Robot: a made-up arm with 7 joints. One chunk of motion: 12 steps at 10 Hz.
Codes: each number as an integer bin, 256 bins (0 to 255) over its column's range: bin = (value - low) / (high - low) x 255, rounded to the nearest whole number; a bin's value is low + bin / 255 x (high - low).
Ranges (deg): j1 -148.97..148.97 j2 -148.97..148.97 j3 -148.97..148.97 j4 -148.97..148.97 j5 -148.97..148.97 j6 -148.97..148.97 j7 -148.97..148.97
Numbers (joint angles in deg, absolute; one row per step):
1: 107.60 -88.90 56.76 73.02 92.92 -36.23 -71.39
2: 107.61 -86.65 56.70 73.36 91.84 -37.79 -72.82
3: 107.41 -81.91 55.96 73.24 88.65 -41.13 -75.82
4: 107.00 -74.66 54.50 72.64 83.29 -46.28 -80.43
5: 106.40 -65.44 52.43 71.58 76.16 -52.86 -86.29
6: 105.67 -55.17 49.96 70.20 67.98 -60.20 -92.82
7: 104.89 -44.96 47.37 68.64 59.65 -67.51 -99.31
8: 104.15 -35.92 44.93 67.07 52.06 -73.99 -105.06
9: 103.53 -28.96 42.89 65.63 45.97 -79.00 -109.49
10: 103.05 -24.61 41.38 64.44 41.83 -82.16 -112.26
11: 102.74 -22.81 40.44 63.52 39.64 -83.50 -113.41
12: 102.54 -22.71 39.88 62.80 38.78 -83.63 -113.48
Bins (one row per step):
1: 220 51 176 190 207 96 66
2: 220 53 176 190 206 95 65
3: 219 57 175 190 203 92 63
4: 219 64 174 190 199 88 59
5: 219 71 172 189 193 82 54
6: 218 80 170 188 186 76 48
7: 217 89 168 186 179 70 43
8: 217 97 166 185 172 64 38
9: 216 103 164 184 167 60 34
10: 216 106 163 183 163 57 31
11: 215 108 162 182 161 56 30
12: 215 108 162 181 161 56 30

